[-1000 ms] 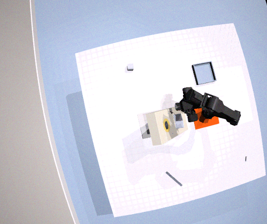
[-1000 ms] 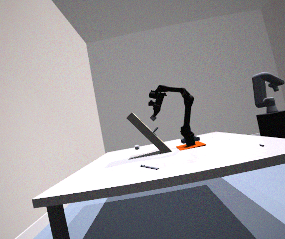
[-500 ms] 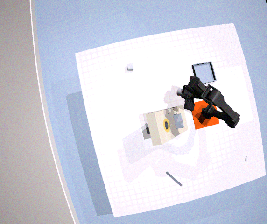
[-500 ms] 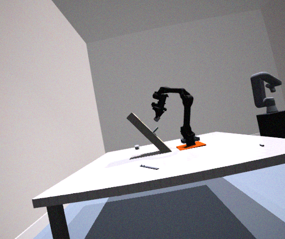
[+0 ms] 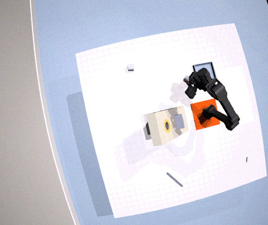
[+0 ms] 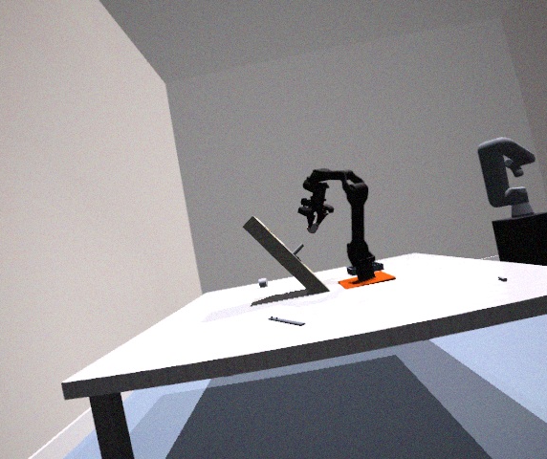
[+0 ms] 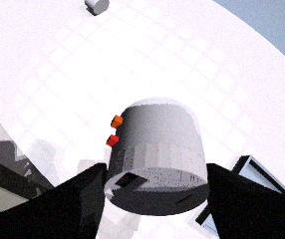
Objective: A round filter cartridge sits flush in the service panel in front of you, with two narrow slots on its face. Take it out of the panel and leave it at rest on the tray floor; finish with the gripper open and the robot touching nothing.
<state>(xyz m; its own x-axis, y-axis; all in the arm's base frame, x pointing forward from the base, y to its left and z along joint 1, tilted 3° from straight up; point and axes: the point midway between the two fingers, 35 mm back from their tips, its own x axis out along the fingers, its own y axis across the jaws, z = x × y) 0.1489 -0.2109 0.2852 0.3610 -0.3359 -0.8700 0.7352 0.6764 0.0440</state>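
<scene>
Now: the tray 25 cm below my gripper tip, 21 cm behind it and 7 cm to the right of it. Round my gripper tip: beige service panel: 24 cm to the left, 14 cm ahead, 9 cm below; round filter cartridge: right at my gripper tip.
</scene>
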